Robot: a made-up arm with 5 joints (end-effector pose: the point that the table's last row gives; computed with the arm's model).
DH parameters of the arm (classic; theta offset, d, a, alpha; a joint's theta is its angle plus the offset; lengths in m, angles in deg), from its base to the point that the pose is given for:
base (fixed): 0 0 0 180
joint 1: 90 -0.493 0.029 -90
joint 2: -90 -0.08 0.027 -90
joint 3: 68.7 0 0.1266 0
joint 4: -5.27 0 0.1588 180
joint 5: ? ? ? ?
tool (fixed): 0 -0.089 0 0
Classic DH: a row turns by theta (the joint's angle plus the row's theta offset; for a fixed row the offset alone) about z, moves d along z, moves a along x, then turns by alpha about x.
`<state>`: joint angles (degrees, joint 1 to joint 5).
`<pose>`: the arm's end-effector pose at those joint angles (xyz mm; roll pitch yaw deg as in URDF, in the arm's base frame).
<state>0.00 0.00 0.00 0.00 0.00</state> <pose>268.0 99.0 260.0 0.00 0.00 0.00</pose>
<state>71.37 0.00 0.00 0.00 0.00</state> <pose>179.4 -222.3 260.0 0.00 0.00 -71.37</pose>
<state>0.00 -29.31 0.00 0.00 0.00</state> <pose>268.0 196.7 352.5 29.31 0.00 0.00</pose>
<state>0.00 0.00 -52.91 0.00 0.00</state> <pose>29.0 99.0 191.8 0.00 52.91 0.00</pose>
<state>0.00 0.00 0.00 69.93 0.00</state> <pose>372.3 99.0 430.9 0.00 -69.93 0.00</pose>
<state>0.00 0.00 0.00 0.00 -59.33</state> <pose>379.8 99.0 241.7 0.00 -59.33 0.00</pose>
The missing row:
joint 5: -26.57 0.128 -0.072 90
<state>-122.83 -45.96 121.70 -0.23 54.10</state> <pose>-9.9 110.3 692.8 69.59 -39.91 62.94</pose>
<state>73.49 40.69 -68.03 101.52 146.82</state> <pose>97.4 -165.0 384.5 -114.73 44.13 163.02</pose>
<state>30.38 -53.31 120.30 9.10 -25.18</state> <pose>12.0 -233.0 776.3 123.94 -14.86 170.48</pose>
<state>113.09 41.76 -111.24 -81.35 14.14</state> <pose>87.3 -10.7 428.0 -135.01 -19.60 48.37</pose>
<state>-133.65 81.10 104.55 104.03 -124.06</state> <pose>89.3 -147.9 373.8 -82.08 4.08 106.57</pose>
